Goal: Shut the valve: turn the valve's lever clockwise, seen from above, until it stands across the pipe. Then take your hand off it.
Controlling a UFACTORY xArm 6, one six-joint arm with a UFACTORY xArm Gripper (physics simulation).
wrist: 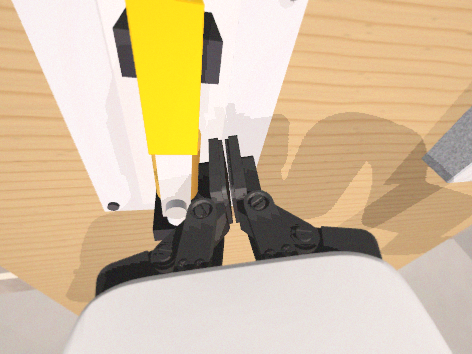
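The valve's yellow lever (167,90) runs from the top edge of the wrist view down to the left of centre. It lies along the white pipe (176,212), whose near end shows below the lever's end. Strips of the orange valve body (196,172) show under the lever. My gripper (226,155) is shut and empty. Its fingertips are just right of the lever's near end, in the view; a narrow gap shows between them and the lever. The left finger's linkage hides part of the near pipe support. The lever's far end is cut off by the view.
The pipe stands on a white base plate (260,55) with a black pipe support (212,57) under the lever and another black support (162,227) at the near end. A grey block (452,145) is at the right edge. The wooden table top (350,65) lies around the plate.
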